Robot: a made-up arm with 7 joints.
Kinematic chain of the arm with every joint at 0, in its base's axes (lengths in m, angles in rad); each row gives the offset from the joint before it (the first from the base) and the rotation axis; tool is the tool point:
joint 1: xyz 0 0 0 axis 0 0.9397 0.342
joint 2: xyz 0 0 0 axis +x
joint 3: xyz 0 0 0 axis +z
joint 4: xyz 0.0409 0 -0.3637 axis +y
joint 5: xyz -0.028 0 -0.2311 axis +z
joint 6: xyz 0 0 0 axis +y
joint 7: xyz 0 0 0 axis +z
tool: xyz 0 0 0
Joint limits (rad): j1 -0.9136..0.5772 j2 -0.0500..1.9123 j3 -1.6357..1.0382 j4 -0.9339..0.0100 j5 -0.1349..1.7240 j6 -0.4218..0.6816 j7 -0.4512..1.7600
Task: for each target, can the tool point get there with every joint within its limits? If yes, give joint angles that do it. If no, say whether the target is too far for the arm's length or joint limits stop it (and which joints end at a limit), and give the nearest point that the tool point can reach.
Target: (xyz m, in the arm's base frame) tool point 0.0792 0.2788 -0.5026
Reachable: yes | joints 0.1467 0.6429 -0.4254 -0.7457 0.2081 -0.2856 1.0871
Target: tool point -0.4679 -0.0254 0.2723
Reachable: no: joint limits stop it (at a limit: joint 1, joint 2, joint 3, joint 4) | nearest point -0.0750 0.4275 0.3605 | short by 0.606 m
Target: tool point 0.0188 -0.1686 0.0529
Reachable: no: joint limits stop it (at a limit: joint 1, joint 2, joint 4) | nearest point 0.3975 -0.2883 -0.2779 | short by 0.517 m
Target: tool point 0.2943 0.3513 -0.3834
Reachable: yes | joints -0.5020 0.6482 0.7356 -0.1005 0.0491 0.1513 -0.1025
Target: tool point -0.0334 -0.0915 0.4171
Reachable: no: joint limits stop it (at a limit: joint 1, joint 2, joint 4) | nearest point -0.0135 0.4223 0.3739 | short by 0.516 m
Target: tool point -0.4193 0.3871 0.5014
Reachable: no: too far | nearest point -0.0750 0.4275 0.3605 | short by 0.374 m
